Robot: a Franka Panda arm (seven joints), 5 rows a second.
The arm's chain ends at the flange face. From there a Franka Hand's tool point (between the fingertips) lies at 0.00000 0.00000 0.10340 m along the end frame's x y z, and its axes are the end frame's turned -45 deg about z.
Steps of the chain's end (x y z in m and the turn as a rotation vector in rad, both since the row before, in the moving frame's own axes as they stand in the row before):
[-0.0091 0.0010 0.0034 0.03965 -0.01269 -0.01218]
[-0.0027 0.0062 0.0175 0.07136 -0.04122 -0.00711]
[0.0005 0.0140 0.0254 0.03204 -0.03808 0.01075]
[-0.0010 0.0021 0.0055 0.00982 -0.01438 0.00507]
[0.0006 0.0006 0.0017 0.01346 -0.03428 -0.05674]
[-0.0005 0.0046 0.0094 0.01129 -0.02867 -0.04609]
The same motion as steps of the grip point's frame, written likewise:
[-0.0052 -0.0096 0.0033 0.03701 0.01906 -0.01218]
[-0.0041 -0.0058 0.0171 0.07961 0.02131 -0.00711]
[-0.0100 0.0051 0.0253 0.04958 -0.00427 0.01075]
[-0.0025 -0.0010 0.0055 0.01711 -0.00322 0.00507]
[-0.0016 -0.0026 0.0016 0.03376 -0.01472 -0.05674]
[-0.0049 0.0000 0.0094 0.02826 -0.01229 -0.04609]

